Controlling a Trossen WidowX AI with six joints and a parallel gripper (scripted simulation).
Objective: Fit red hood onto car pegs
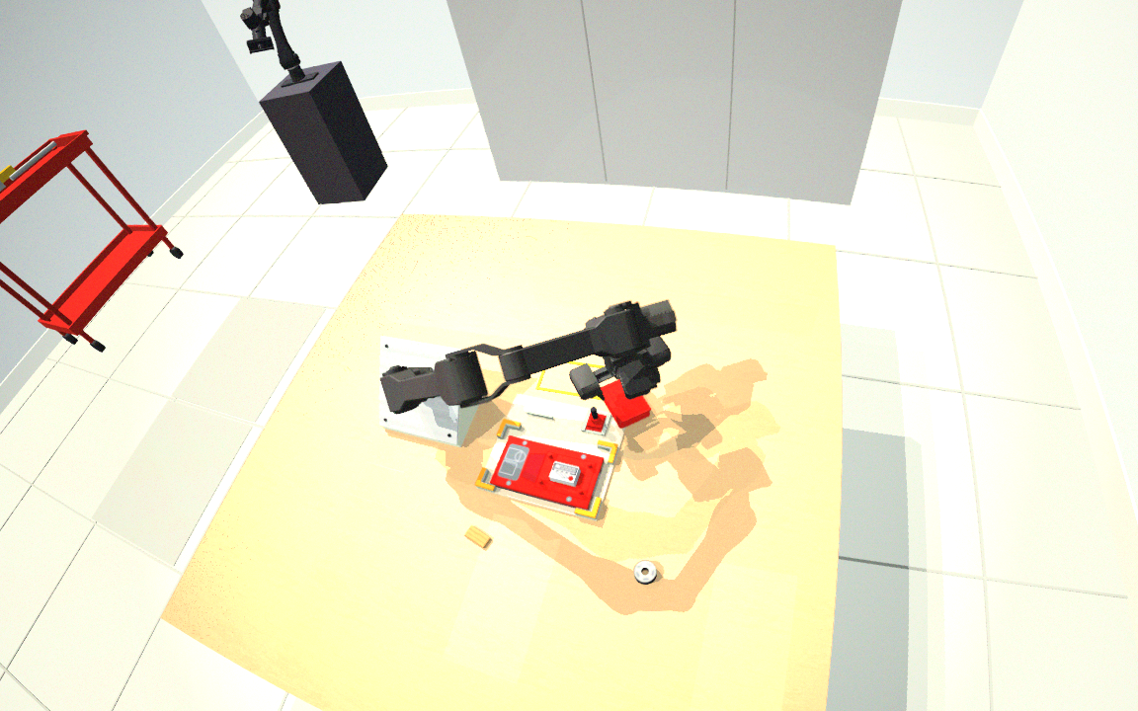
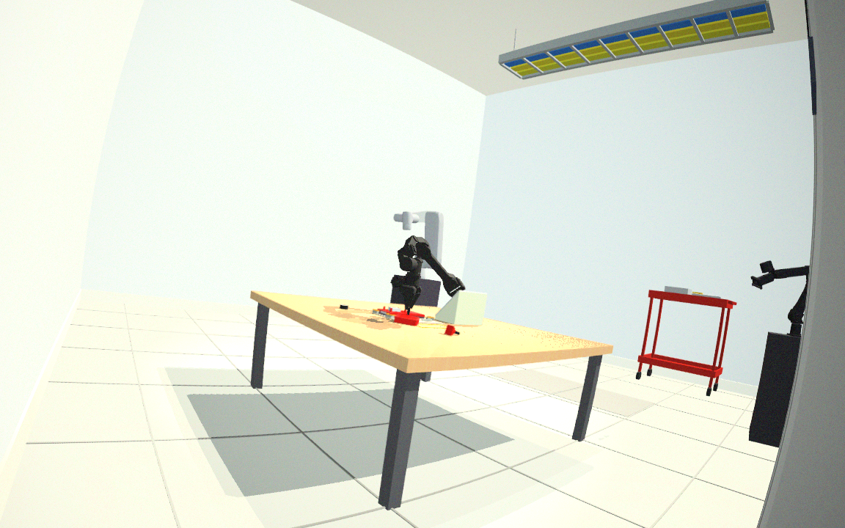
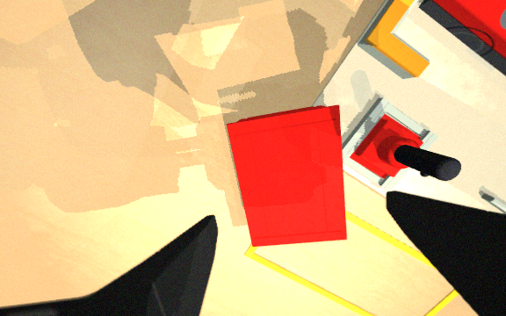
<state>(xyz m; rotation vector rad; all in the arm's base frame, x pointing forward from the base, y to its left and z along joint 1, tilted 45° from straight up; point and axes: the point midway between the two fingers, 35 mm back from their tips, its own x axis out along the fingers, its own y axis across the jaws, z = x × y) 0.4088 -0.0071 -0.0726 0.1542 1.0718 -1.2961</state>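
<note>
Right now the red hood is 40 mm below my gripper tip. From my gripper tip the other things lie so: jig (130 mm behind, 140 mm to the right, 50 mm below); tan block (240 mm behind, 320 mm to the right, 60 mm below).
</note>
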